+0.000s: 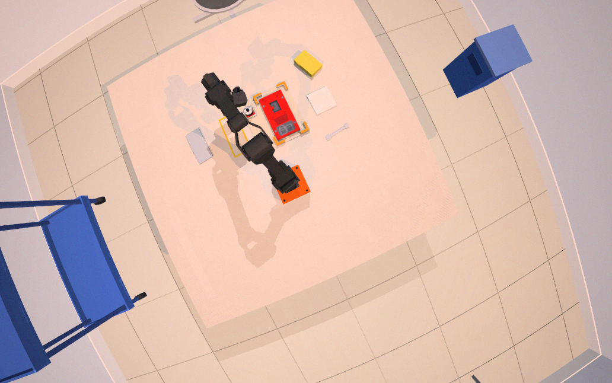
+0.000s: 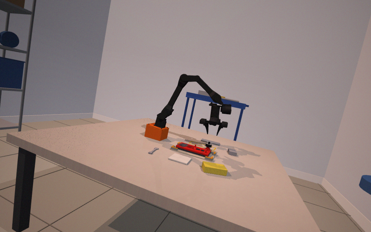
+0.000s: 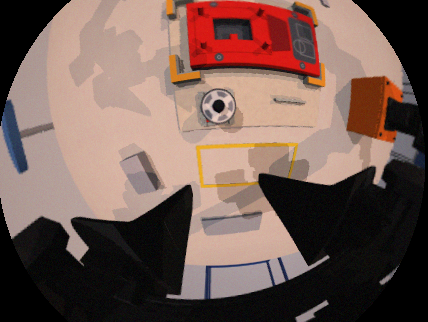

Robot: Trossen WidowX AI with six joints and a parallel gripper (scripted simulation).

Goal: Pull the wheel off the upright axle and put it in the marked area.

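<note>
The grey wheel is 7 cm to the right of my gripper tip and 6 cm below it. The rest, counted from my gripper tip: yellow block (7 cm ahead, 40 cm to the right, 8 cm below); then white plate (11 cm behind, 37 cm to the right, 10 cm below); then axle block (6 cm to the right, 6 cm below).
</note>
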